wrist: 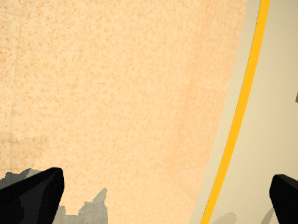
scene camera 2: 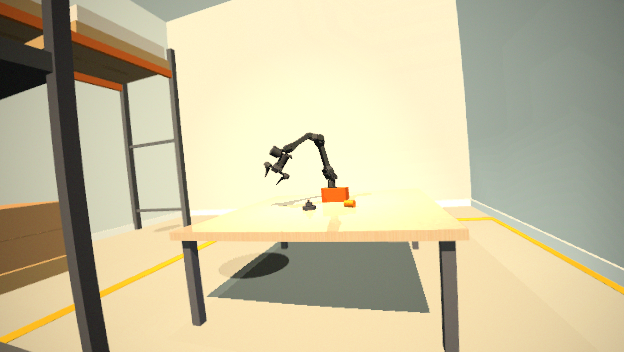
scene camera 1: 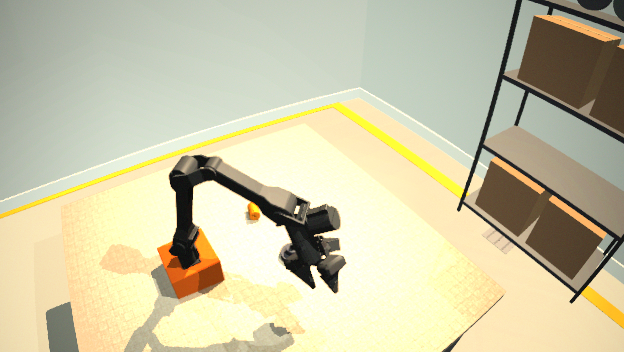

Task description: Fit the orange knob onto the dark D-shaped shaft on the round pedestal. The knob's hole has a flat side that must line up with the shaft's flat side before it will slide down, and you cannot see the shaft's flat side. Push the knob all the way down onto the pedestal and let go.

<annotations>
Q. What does my gripper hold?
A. Nothing.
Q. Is my gripper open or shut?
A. Open.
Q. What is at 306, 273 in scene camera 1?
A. My gripper.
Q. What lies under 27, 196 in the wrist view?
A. My gripper.
</annotations>
